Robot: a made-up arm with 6 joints.
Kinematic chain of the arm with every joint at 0, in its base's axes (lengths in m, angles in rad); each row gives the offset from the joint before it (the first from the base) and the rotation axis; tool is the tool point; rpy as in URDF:
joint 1: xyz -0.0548 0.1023 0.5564 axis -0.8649 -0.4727 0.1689
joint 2: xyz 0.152 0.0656 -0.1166 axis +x
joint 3: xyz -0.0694 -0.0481 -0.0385 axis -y
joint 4: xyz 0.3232 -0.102 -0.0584 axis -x
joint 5: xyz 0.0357 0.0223 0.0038 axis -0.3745 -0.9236 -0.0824
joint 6: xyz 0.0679 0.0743 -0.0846 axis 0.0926 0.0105 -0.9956
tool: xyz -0.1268 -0.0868 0.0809 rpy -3.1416 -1.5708 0
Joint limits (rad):
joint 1: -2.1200..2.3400
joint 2: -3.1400..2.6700
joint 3: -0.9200..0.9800
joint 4: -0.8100..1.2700
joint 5: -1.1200..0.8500
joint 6: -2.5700..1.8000
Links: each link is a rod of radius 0.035 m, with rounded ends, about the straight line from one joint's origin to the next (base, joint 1, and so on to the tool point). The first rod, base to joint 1, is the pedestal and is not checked.
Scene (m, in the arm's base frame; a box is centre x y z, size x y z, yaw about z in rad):
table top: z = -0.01
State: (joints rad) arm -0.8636 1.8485 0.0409 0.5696 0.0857 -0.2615
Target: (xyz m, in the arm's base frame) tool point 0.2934 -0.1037 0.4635
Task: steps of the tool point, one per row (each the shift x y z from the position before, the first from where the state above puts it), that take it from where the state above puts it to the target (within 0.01 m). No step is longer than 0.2 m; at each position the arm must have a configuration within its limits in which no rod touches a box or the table.
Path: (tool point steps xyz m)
1: -0.0052 -0.1119 -0.0977
2: 0.0122 -0.1610 -0.0152
3: 0.0109 -0.1534 0.0836
4: -0.0144 -0.0923 0.1590

